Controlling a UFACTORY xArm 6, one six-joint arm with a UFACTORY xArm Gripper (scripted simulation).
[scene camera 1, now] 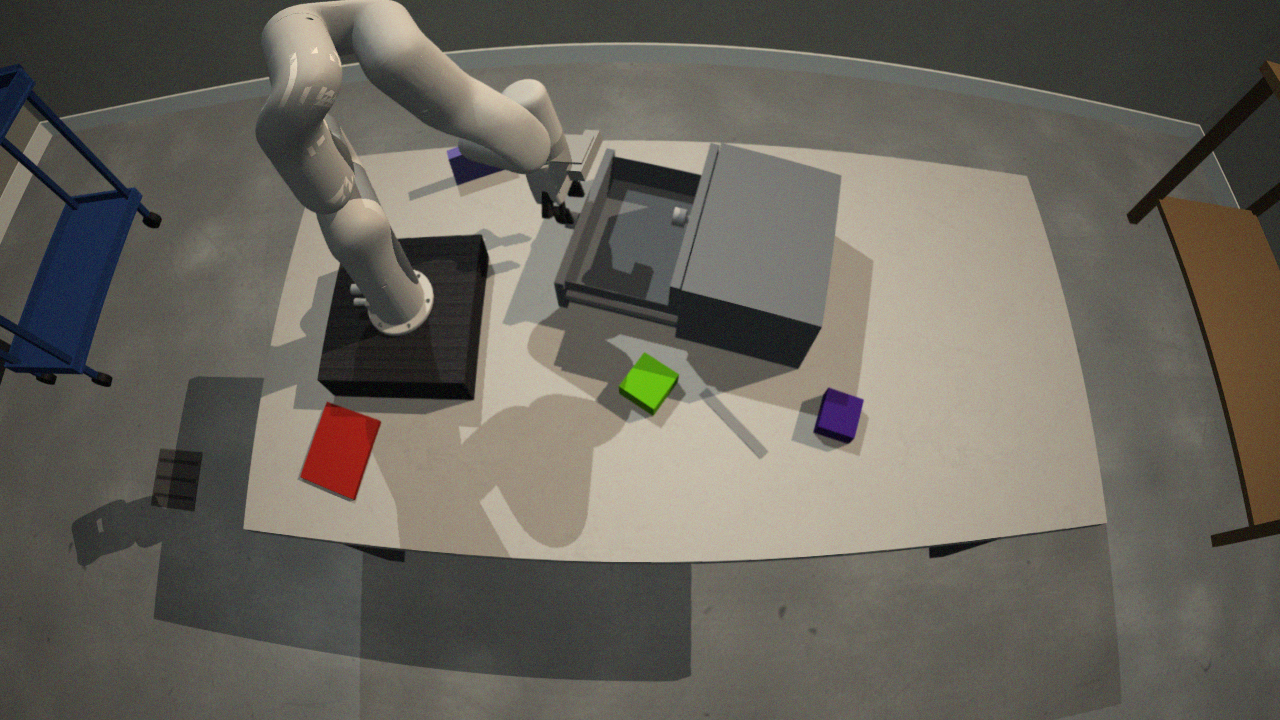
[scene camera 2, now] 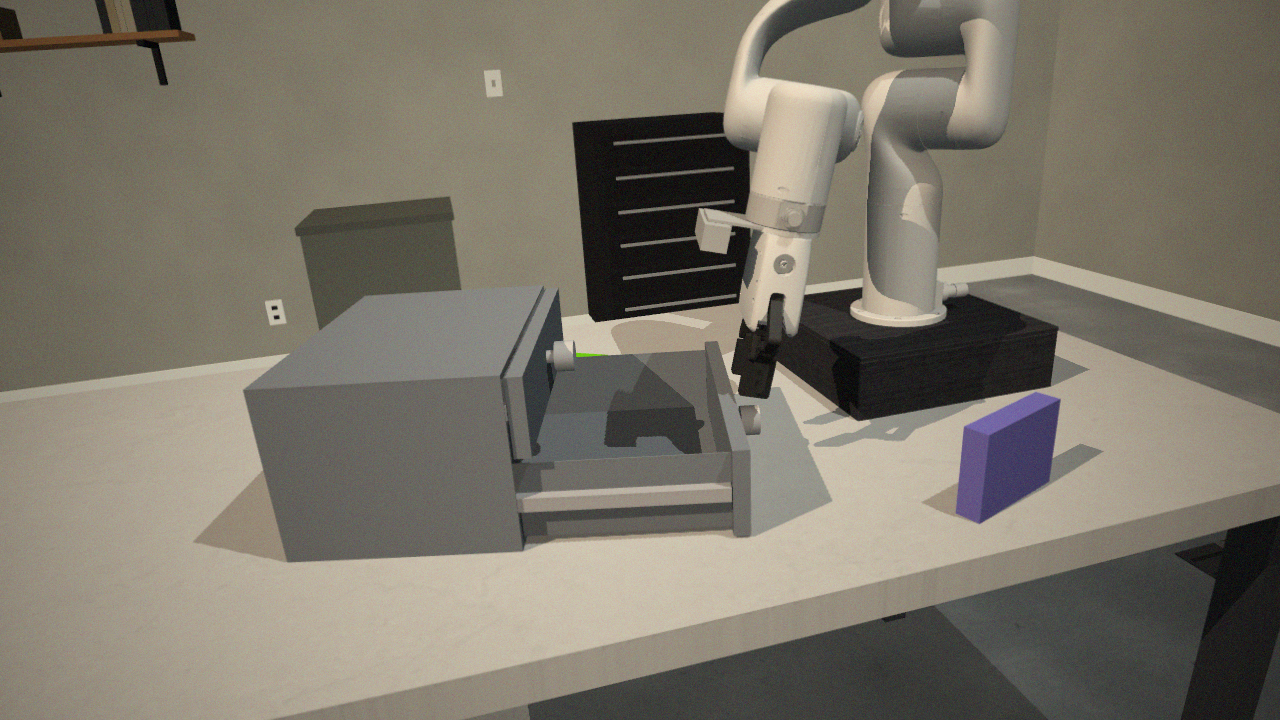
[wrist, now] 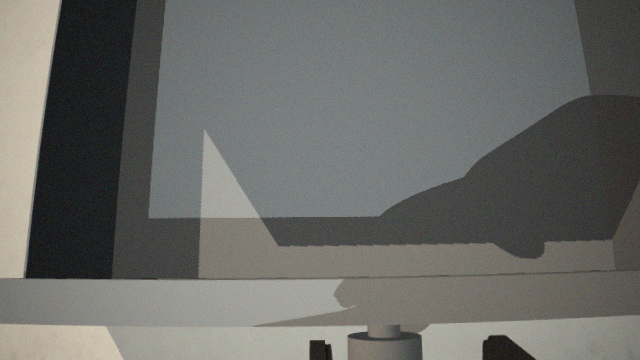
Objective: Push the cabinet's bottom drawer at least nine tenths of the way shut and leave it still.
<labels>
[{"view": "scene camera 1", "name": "my gripper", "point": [571, 208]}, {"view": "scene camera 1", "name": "purple block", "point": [464, 170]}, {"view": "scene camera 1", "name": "red flat block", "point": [341, 447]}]
</labels>
